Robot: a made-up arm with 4 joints.
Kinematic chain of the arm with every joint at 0, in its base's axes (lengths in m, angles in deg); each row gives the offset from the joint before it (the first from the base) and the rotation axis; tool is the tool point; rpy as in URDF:
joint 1: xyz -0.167 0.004 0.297 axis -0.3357 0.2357 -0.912
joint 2: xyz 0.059 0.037 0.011 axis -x
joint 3: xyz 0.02 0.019 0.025 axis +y
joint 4: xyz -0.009 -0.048 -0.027 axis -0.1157 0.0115 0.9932
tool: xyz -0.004 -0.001 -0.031 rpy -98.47 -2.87 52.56
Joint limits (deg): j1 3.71..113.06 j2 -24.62..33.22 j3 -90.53..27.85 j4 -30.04..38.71
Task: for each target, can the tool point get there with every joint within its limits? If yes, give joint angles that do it. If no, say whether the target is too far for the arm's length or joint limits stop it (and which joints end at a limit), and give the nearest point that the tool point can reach.
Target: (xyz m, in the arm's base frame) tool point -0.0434 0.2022 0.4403
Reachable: no: too far | nearest point -0.0283 0.0190 0.3309 | short by 0.214 m
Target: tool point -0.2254 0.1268 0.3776
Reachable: no: joint limits stop it (at a limit: joint 1, joint 2, joint 3) | nearest point -0.1259 0.0052 0.3049 | short by 0.173 m
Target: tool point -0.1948 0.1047 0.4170
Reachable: no: joint limits stop it (at a limit: joint 1, joint 2, joint 3) | nearest point -0.1264 0.0040 0.3060 | short by 0.165 m
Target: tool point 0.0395 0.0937 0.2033
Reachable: no: too far | nearest point -0.0486 0.0182 0.2768 | short by 0.137 m
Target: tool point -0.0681 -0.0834 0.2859
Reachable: yes | joints 48.44 -15.42 -76.02 -2.76
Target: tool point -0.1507 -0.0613 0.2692
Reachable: yes | joints 78.00 -9.25 -0.46 13.82
